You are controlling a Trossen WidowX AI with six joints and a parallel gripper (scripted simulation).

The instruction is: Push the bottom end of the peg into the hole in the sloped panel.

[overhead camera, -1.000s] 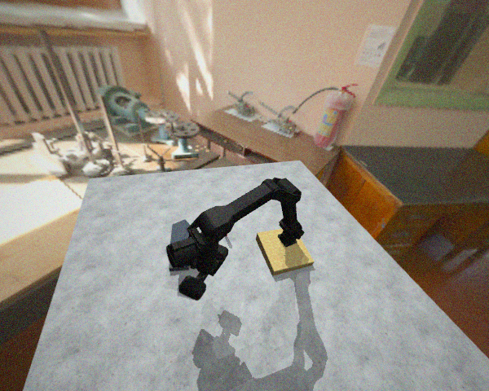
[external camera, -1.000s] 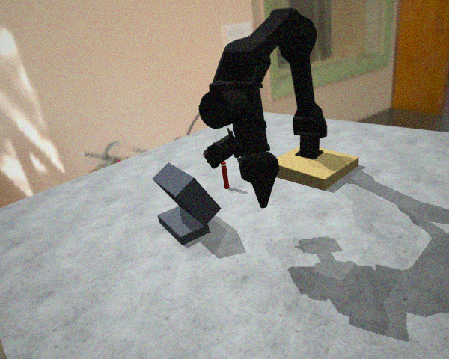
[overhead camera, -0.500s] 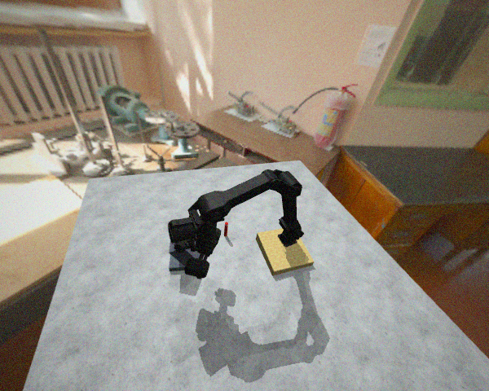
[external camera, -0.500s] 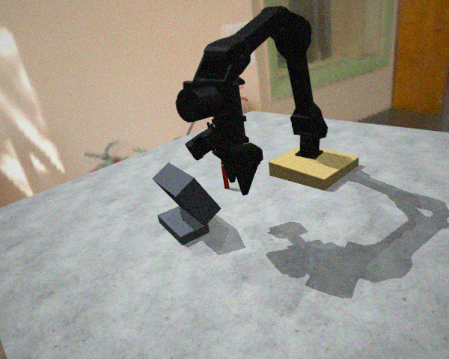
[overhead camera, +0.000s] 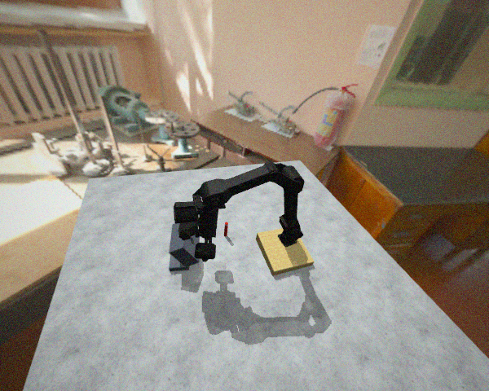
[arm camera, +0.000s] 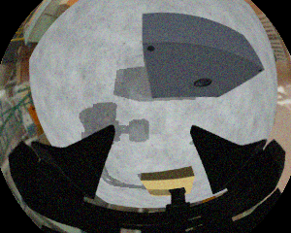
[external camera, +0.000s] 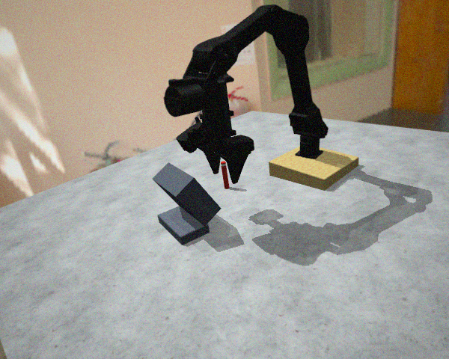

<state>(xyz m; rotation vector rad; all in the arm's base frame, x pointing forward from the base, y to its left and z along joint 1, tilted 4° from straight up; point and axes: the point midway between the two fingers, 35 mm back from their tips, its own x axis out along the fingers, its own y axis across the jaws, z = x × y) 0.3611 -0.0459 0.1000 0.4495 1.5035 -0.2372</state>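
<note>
My gripper tip is now 140 mm past the red round peg, 120 mm to the left of it and 60 mm above it. The rest, counted from my gripper tip: grey foot plate 100 mm below, 90 mm to the right, 70 mm ahead; then grey sloped panel 80 mm to the right, 50 mm ahead, 30 mm below.
</note>
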